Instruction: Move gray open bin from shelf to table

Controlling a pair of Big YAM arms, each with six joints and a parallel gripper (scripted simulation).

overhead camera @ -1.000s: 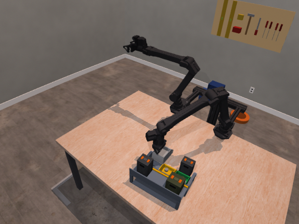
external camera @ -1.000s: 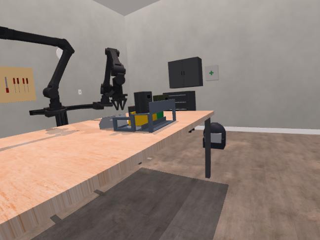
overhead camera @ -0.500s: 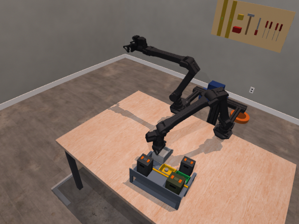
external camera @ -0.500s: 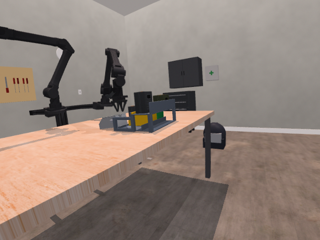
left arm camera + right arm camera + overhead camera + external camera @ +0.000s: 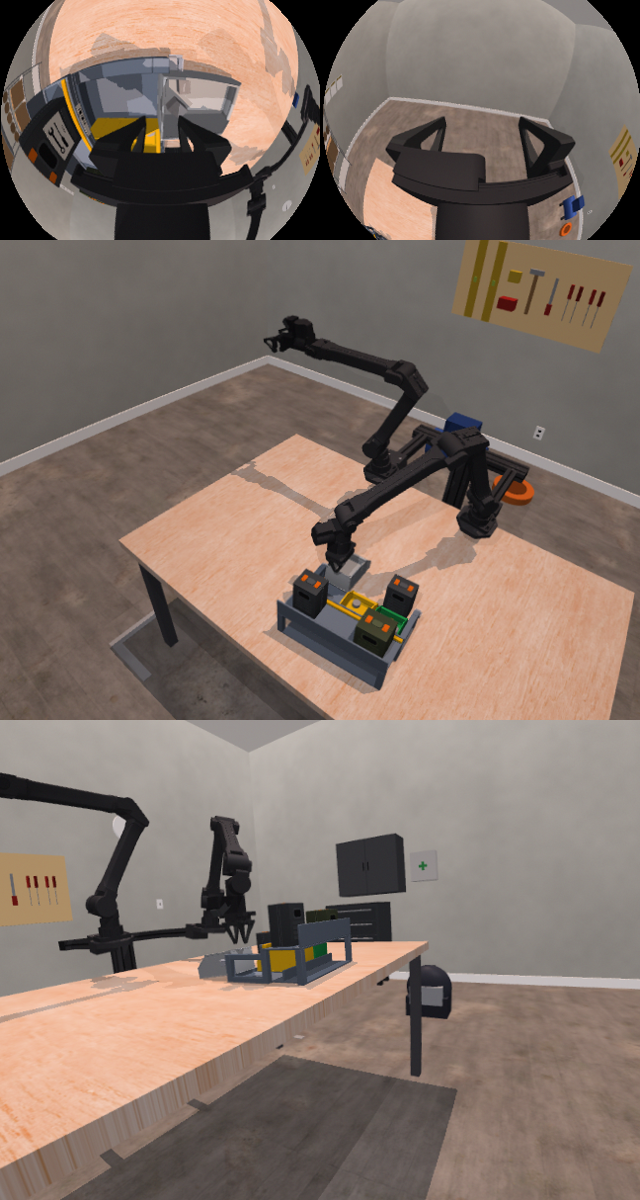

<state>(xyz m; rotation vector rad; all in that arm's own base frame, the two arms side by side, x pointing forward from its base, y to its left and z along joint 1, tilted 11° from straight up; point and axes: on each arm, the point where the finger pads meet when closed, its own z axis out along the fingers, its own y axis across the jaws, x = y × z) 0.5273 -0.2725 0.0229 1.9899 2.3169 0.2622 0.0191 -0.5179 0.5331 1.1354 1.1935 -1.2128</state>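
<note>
Right now my left hand is 8 cm past the gray open bin, 7 cm above it and 1 cm to the left of it. From my left hand the other things lie so: yellow bin (13 cm to the left, 8 cm below, 7 cm ahead); gray shelf (14 cm to the left, 10 cm ahead, 5 cm below); green bin (24 cm to the left, 8 cm below, 5 cm ahead).
</note>
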